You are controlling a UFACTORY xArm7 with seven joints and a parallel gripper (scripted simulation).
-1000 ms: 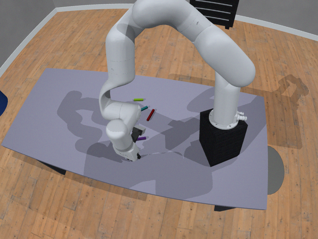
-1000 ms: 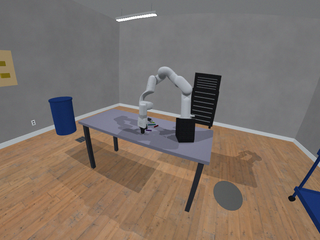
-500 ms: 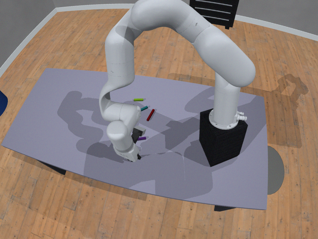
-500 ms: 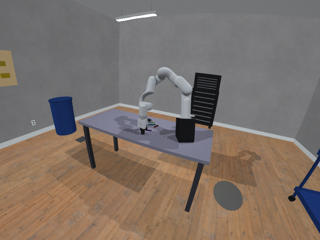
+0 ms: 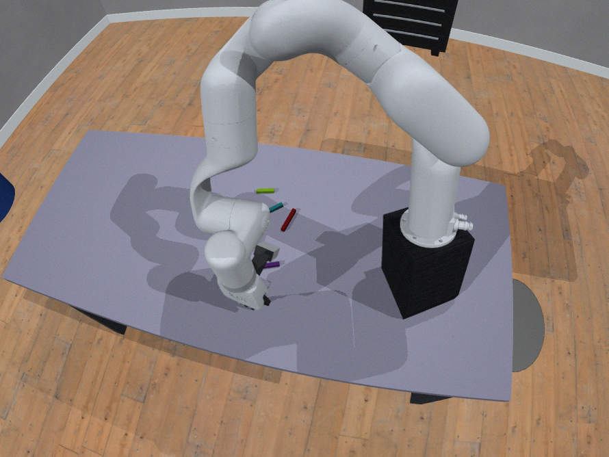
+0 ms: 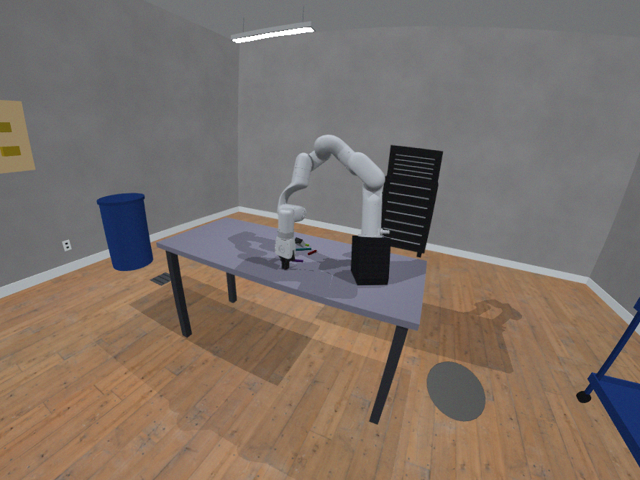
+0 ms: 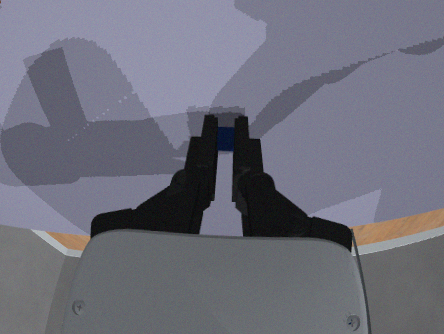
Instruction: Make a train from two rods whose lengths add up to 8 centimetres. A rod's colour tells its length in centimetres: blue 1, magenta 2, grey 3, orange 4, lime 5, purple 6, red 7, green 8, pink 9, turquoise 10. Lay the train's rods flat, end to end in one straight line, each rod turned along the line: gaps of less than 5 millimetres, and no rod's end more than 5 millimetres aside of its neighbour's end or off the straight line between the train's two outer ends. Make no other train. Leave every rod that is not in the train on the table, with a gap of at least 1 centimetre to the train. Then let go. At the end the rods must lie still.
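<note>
Right now my hand is 2 cm above the small blue rod. The rest, counted from my hand: purple rod: 1 cm behind, 11 cm to the right, 2 cm below; then red rod: 2 cm behind, 25 cm to the right, 2 cm below; then orange rod: 12 cm ahead, 14 cm to the right, 2 cm below.
</note>
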